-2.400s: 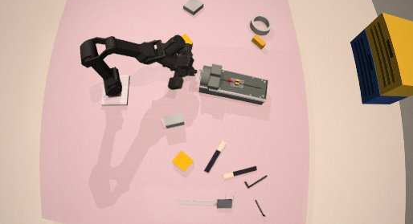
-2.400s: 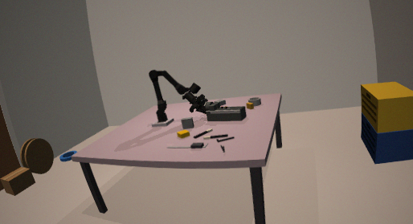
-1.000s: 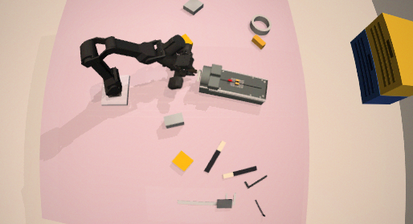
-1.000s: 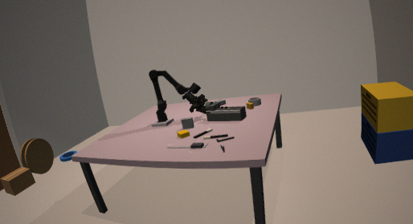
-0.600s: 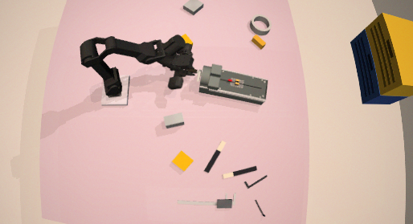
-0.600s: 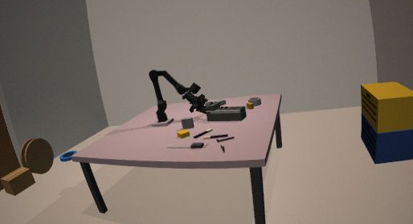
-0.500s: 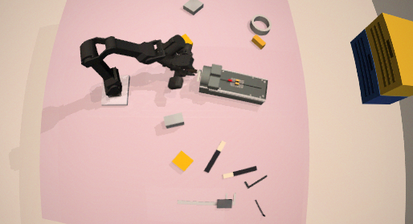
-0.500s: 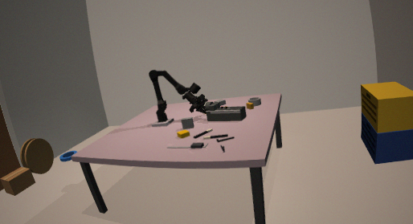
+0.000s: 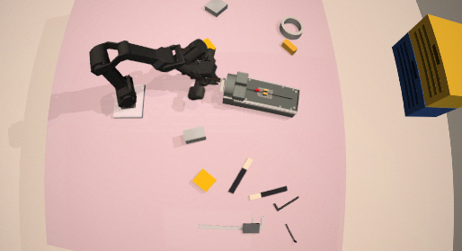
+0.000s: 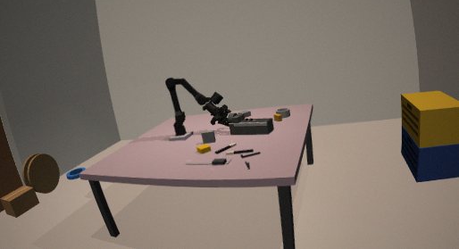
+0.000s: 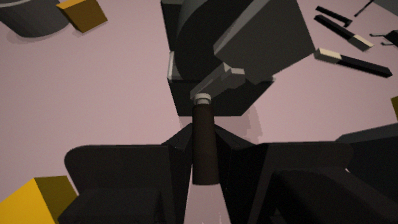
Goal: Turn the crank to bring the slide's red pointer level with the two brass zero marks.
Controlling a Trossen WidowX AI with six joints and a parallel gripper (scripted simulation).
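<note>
The dark crank handle lies 20 mm behind my gripper tip and 20 mm above it. From my gripper tip the other things lie so: orange block (290 mm ahead, 150 mm to the left, 20 mm below); red pointer (130 mm ahead, 50 mm to the right, 40 mm above).
</note>
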